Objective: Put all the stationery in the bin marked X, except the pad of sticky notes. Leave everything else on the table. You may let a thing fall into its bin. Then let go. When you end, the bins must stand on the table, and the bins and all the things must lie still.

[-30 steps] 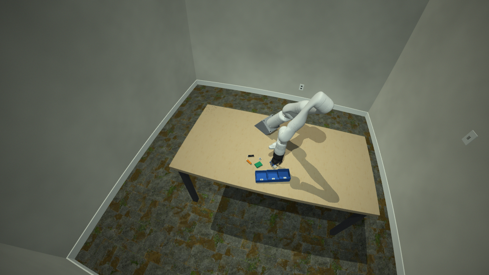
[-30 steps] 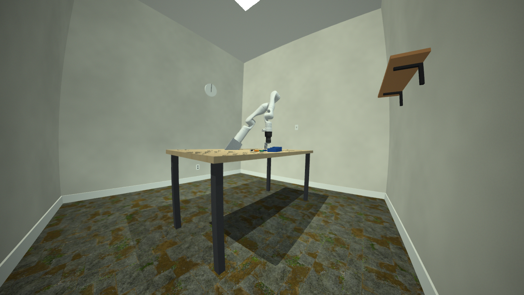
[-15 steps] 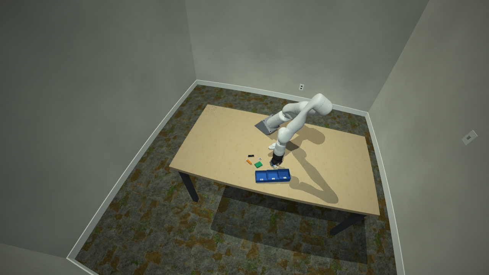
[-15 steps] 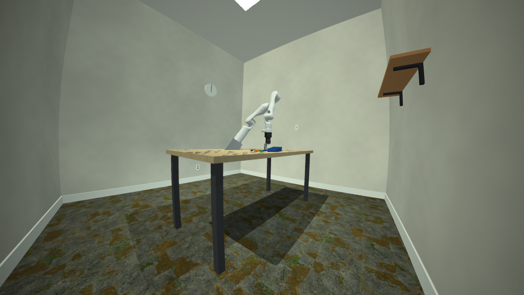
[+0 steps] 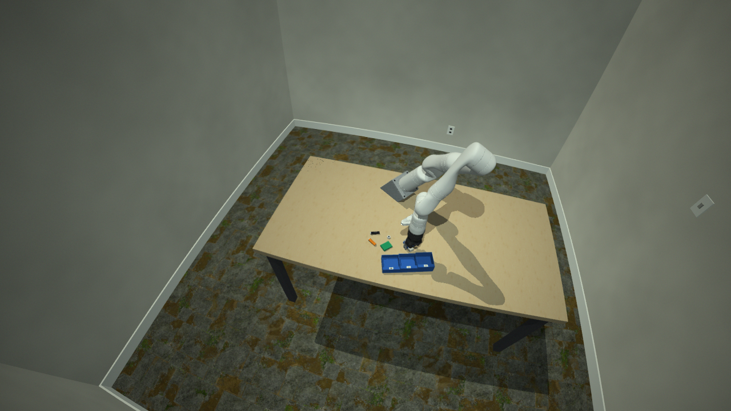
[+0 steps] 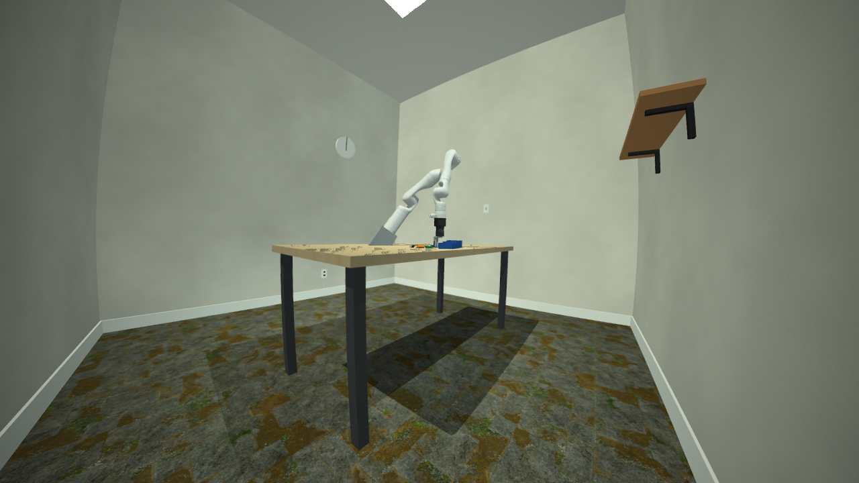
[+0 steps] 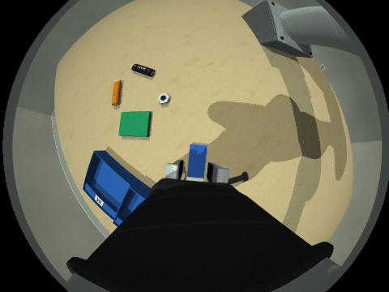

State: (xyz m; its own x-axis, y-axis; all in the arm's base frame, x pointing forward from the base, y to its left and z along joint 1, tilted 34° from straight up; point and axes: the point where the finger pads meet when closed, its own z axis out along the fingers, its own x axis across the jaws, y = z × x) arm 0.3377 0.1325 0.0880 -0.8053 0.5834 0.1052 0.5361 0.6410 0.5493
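My gripper is now 2 cm above the eraser. From my hand the other things lie so: green pad (5 cm ahead, 10 cm to the right, 2 cm below); then blue bin (10 cm ahead, 3 cm to the left); then black bolt-like item (5 cm behind, 5 cm to the left, 2 cm below).
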